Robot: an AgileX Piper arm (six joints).
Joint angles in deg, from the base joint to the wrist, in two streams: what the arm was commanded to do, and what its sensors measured. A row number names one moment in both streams.
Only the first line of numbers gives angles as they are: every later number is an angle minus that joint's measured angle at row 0.
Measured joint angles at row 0: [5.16 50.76 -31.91 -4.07 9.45 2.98]
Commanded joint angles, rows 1 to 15: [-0.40 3.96 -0.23 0.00 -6.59 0.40]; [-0.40 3.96 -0.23 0.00 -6.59 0.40]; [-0.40 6.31 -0.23 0.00 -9.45 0.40]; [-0.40 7.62 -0.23 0.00 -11.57 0.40]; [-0.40 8.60 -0.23 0.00 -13.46 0.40]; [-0.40 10.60 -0.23 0.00 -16.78 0.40]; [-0.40 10.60 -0.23 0.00 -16.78 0.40]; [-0.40 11.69 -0.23 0.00 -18.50 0.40]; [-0.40 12.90 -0.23 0.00 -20.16 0.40]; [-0.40 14.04 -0.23 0.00 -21.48 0.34]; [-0.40 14.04 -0.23 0.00 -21.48 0.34]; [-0.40 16.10 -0.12 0.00 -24.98 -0.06]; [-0.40 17.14 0.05 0.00 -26.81 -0.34]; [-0.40 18.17 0.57 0.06 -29.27 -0.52]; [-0.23 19.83 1.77 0.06 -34.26 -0.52]
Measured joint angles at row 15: [0.00 18.22 0.57 0.00 -27.15 -0.06]
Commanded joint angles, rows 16 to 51: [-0.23 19.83 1.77 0.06 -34.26 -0.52]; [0.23 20.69 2.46 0.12 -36.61 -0.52]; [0.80 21.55 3.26 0.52 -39.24 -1.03]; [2.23 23.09 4.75 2.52 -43.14 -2.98]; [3.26 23.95 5.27 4.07 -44.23 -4.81]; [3.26 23.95 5.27 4.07 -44.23 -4.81]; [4.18 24.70 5.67 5.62 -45.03 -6.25]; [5.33 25.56 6.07 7.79 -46.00 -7.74]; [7.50 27.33 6.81 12.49 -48.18 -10.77]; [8.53 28.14 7.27 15.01 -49.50 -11.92]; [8.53 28.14 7.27 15.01 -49.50 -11.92]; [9.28 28.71 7.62 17.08 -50.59 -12.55]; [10.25 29.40 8.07 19.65 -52.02 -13.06]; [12.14 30.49 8.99 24.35 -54.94 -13.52]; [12.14 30.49 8.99 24.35 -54.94 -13.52]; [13.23 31.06 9.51 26.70 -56.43 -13.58]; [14.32 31.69 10.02 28.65 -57.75 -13.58]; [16.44 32.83 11.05 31.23 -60.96 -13.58]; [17.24 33.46 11.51 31.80 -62.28 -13.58]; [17.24 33.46 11.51 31.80 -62.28 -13.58]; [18.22 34.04 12.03 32.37 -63.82 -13.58]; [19.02 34.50 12.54 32.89 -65.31 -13.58]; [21.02 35.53 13.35 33.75 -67.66 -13.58]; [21.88 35.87 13.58 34.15 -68.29 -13.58]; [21.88 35.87 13.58 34.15 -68.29 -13.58]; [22.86 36.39 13.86 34.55 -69.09 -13.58]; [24.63 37.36 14.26 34.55 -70.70 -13.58]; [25.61 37.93 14.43 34.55 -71.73 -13.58]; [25.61 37.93 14.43 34.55 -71.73 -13.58]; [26.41 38.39 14.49 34.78 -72.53 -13.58]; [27.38 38.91 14.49 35.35 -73.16 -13.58]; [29.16 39.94 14.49 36.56 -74.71 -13.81]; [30.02 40.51 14.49 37.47 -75.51 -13.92]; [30.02 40.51 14.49 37.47 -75.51 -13.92]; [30.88 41.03 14.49 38.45 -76.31 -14.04]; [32.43 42.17 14.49 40.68 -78.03 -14.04]
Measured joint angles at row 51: [30.59 41.14 14.43 37.82 -74.77 -13.41]
